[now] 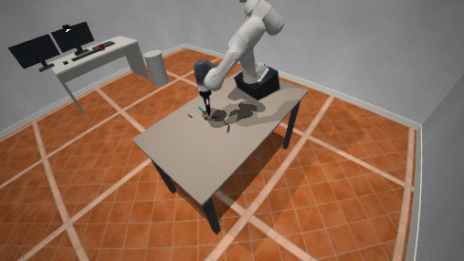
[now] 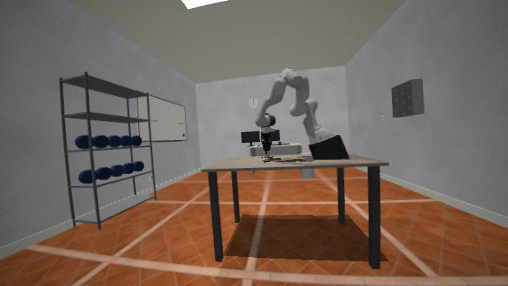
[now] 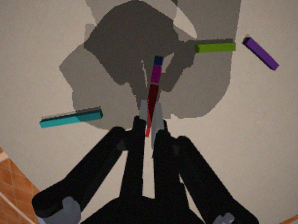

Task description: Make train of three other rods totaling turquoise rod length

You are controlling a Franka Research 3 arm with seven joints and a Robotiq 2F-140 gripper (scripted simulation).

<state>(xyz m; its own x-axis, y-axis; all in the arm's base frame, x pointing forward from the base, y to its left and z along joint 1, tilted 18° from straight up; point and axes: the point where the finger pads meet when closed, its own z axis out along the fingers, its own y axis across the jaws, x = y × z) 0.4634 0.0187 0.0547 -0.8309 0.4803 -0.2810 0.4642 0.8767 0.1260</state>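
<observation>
My gripper is now 3 cm above the red rod. The rest, counted from my hand: small blue rod 6 cm behind, 4 cm below, 3 cm to the left; magenta rod 4 cm below, 4 cm behind, 2 cm to the left; lime rod 10 cm to the left, 5 cm behind, 4 cm below.
</observation>
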